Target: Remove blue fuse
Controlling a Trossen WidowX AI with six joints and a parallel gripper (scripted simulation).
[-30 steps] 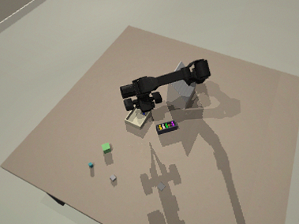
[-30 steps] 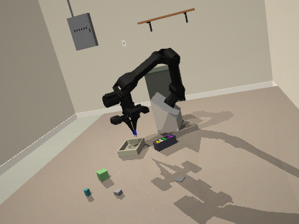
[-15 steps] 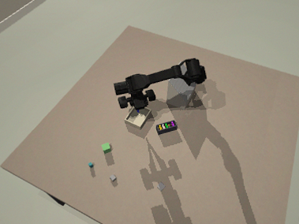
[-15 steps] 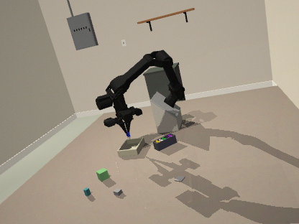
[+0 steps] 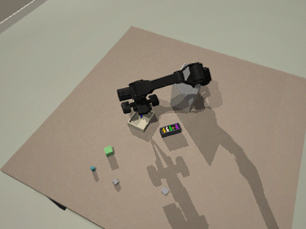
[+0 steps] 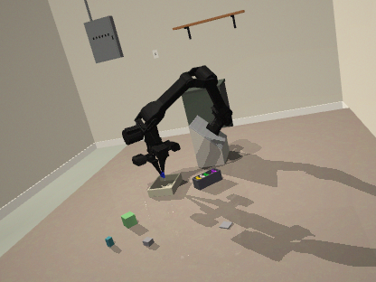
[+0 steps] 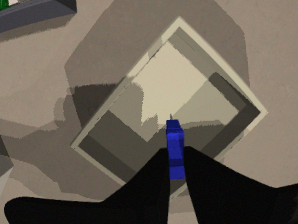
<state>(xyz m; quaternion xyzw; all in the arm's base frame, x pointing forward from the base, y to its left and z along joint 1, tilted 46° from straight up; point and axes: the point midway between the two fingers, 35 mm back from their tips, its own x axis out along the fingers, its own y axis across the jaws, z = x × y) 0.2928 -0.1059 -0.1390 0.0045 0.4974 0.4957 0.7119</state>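
Right now my gripper tip is 60 mm above the cream tray. Round my gripper tip: green cube (250 mm ahead, 50 mm to the right, 50 mm below); teal cube (360 mm ahead, 70 mm to the right, 50 mm below); grey cube (370 mm ahead, 60 mm to the left, 60 mm below).
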